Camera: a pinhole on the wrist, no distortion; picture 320 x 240 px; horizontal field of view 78.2 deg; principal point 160.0 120.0 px. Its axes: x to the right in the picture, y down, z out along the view. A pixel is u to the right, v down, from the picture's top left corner.
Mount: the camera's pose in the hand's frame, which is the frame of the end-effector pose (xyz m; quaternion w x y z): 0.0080 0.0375 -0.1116 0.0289 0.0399 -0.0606 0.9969
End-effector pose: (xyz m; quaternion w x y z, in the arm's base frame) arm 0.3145 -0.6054 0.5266 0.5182 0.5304 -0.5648 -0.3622
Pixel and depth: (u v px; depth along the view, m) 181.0 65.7 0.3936
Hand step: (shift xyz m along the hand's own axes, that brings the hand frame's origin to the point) 0.0029 0.0988 0.2942
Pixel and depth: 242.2 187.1 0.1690
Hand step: -0.0530 -0.0367 0.0547
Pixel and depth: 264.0 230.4 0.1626
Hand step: -0.0708 -0.0683 0.0456
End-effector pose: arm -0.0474 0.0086 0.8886 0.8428 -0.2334 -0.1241 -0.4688
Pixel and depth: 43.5 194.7 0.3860
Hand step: 0.2555 -0.1672 0.2340
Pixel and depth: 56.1 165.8 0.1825
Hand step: 0.1151 -0.0321 0.0559
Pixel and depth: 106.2 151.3 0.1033
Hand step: 0.0429 0.0070 -0.0137
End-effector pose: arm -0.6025 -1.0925 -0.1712 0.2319 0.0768 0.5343 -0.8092
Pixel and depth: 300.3 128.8 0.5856
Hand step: -0.3644 -0.0385 0.4994
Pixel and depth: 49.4 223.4 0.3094
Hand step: 0.1943 -0.1708 0.1608
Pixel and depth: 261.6 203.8 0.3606
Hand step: -0.1593 -0.1492 0.2425
